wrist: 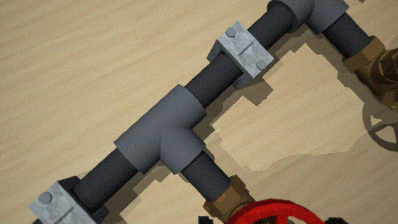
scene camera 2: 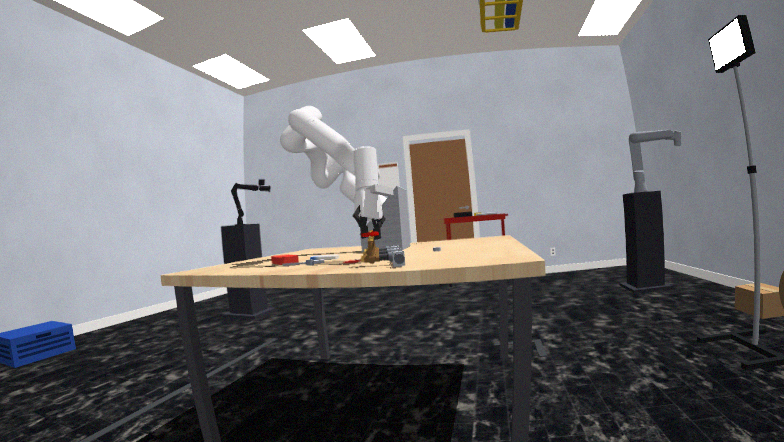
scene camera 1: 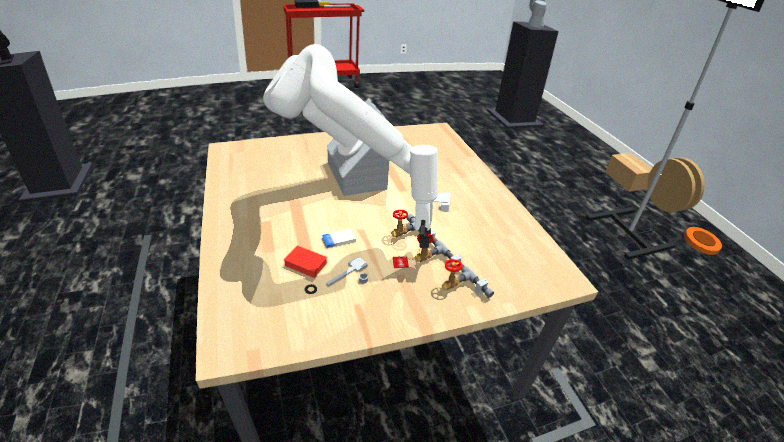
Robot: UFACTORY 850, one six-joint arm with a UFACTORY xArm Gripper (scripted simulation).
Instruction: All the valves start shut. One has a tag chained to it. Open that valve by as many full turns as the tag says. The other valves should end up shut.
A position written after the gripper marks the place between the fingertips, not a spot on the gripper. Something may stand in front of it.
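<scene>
On scene camera 1 there's a red box [scene camera 1: 300,259], and on scene camera 2 you'd see the gripper [scene camera 2: 371,238]. As for the wrist view, the red box is out of frame there.
</scene>
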